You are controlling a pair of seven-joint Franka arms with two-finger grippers.
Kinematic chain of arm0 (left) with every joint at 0, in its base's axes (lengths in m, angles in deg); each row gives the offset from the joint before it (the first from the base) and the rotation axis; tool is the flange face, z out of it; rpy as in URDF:
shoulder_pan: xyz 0 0 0.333 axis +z
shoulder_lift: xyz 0 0 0 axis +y
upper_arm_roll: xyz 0 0 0.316 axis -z
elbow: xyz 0.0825 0 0 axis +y
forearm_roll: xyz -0.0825 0 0.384 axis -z
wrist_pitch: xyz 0 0 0 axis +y
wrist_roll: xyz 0.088 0 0 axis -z
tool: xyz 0 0 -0.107 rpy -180 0 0
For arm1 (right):
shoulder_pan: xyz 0 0 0.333 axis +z
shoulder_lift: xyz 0 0 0 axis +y
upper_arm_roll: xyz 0 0 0.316 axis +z
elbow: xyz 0.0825 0 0 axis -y
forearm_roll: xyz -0.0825 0 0.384 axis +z
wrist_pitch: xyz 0 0 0 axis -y
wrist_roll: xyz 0.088 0 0 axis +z
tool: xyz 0 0 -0.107 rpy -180 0 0
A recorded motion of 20 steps. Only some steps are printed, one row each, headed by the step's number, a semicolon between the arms.
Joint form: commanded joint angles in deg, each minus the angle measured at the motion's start. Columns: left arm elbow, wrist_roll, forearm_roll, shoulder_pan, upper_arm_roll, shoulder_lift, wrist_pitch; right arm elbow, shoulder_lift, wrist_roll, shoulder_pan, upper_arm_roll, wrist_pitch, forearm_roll.
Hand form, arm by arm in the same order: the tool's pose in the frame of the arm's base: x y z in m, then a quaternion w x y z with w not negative. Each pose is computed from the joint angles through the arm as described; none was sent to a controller.
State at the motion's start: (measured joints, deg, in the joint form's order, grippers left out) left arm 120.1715 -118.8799 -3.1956 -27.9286 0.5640 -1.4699 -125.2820; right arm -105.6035 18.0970 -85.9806 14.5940 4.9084 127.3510 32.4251
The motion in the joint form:
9: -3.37 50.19 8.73 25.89 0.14 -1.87 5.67; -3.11 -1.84 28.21 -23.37 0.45 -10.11 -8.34
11: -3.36 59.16 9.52 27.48 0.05 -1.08 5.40; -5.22 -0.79 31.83 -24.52 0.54 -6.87 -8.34
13: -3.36 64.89 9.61 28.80 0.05 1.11 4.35; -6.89 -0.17 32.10 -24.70 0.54 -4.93 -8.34
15: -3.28 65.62 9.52 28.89 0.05 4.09 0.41; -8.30 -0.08 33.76 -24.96 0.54 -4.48 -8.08
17: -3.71 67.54 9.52 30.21 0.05 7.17 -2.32; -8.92 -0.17 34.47 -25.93 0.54 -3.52 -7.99
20: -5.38 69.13 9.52 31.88 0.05 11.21 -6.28; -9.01 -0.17 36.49 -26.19 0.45 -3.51 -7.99
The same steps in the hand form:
9: 0.5472 -0.0311 0.4793 0.06606 0.82501 0.56093 0.01851; 0.6053 -0.0164 0.3481 0.14010 -0.78243 0.58881 0.14656
11: 0.5503 -0.0157 0.4722 0.06693 0.85717 0.51037 0.01750; 0.6009 -0.0299 0.3248 0.14143 -0.79038 0.57986 0.13804
13: 0.5573 -0.0027 0.4528 0.06139 0.87571 0.47876 0.01265; 0.5957 -0.0329 0.3081 0.13708 -0.78751 0.58465 0.13864
15: 0.5694 -0.0006 0.4294 0.06281 0.87695 0.47600 0.02089; 0.5889 -0.0349 0.2974 0.13552 -0.79163 0.57801 0.14442
17: 0.5802 0.0136 0.4067 0.06145 0.87841 0.47334 0.02376; 0.5867 -0.0455 0.2949 0.13797 -0.78915 0.58222 0.13862
20: 0.5975 0.0326 0.3855 0.06487 0.87626 0.47587 0.03877; 0.5860 -0.0490 0.2942 0.14023 -0.79750 0.57077 0.13624

